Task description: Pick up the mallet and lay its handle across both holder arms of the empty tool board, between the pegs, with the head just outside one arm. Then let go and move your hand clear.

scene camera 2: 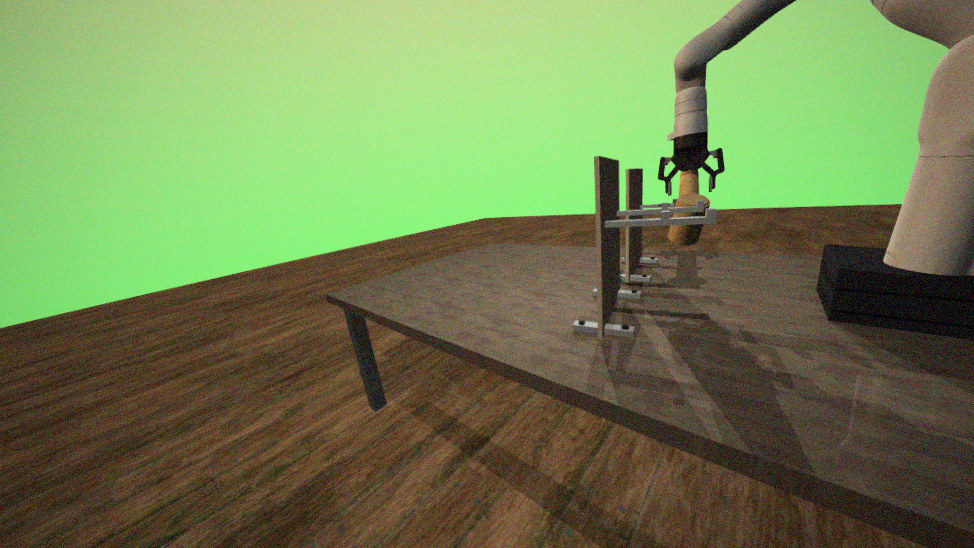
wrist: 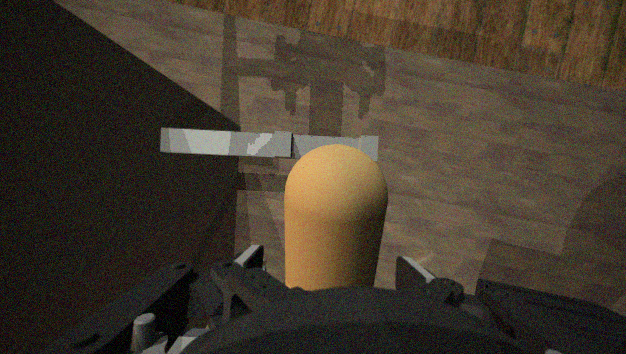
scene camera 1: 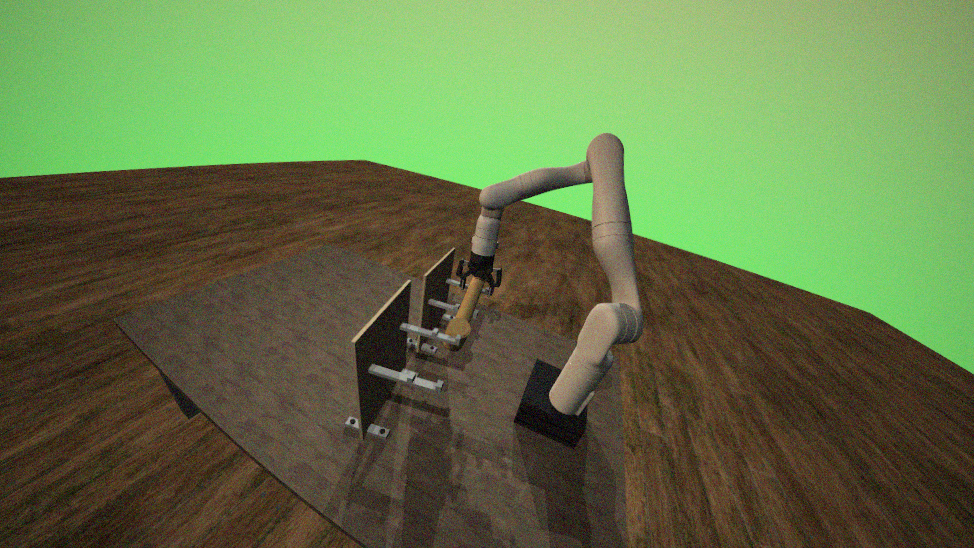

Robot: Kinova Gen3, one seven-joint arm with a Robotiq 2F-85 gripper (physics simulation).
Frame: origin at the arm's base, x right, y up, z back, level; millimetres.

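Seen in the pictures: arm's base, origin of its link: (scene camera 2: pixel 924 266) (scene camera 1: pixel 564 400).
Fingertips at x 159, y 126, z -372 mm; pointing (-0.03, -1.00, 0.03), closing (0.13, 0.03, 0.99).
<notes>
Offsets run from my fingertips to a thing's middle. "pt": to the spot under its first point. Level surfaces: height alone.
The orange-brown mallet {dx -70, dy +1, dz +10 mm} (scene camera 1: pixel 467 304) (scene camera 2: pixel 683 233) (wrist: pixel 336 215) is at the far tool board {dx -12, dy -69, dz -77 mm} (scene camera 1: pixel 433 293) (scene camera 2: pixel 634 228) (wrist: pixel 125 200). It looks tilted, handle end up and head low. The handle runs across that board's near holder arm (scene camera 1: pixel 439 303). In the wrist view its rounded end shows over the far holder arm (wrist: pixel 207 143), between peg and tip, and seems raised above it. The head lies between the two boards, beside the near board's inner arm tip; contact cannot be told. My gripper (scene camera 1: pixel 476 287) (scene camera 2: pixel 690 190) (wrist: pixel 328 266) is open, its fingers apart on both sides of the handle.
The near tool board {dx -335, dy -59, dz -27 mm} (scene camera 1: pixel 374 357) (scene camera 2: pixel 606 272) stands upright, its two peg arms bare, the inner arm (scene camera 1: pixel 416 331) close to the head. Metal feet {pt dx -461, dy -208, dz -87 mm} (scene camera 2: pixel 585 327) hold it on the table {dy -218 mm} (scene camera 1: pixel 258 327) (scene camera 2: pixel 435 293). The black robot base (scene camera 1: pixel 544 415) (scene camera 2: pixel 885 296) stands opposite the boards.
</notes>
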